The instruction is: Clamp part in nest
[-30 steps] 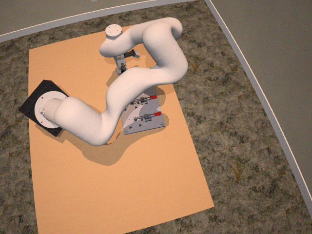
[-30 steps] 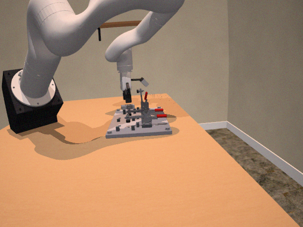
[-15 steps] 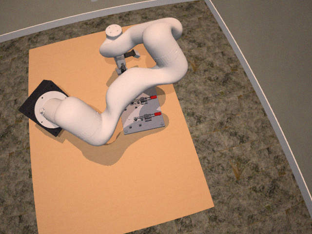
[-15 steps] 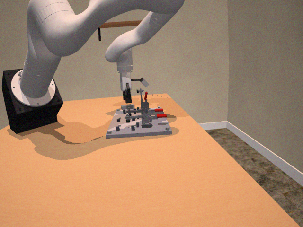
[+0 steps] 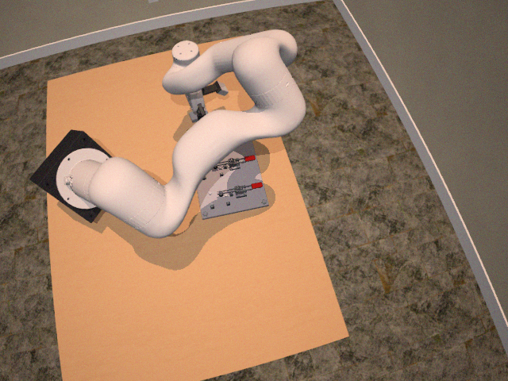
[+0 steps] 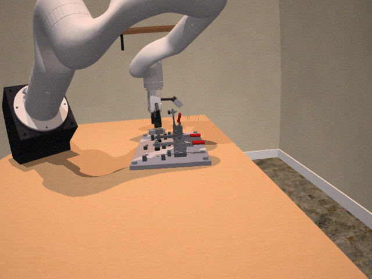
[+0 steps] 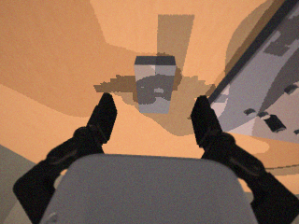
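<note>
The grey block is 4 cm below my hand. Round my hand: grey fixture plate 26 cm to the right, 4 cm below, 1 cm ahead.
</note>
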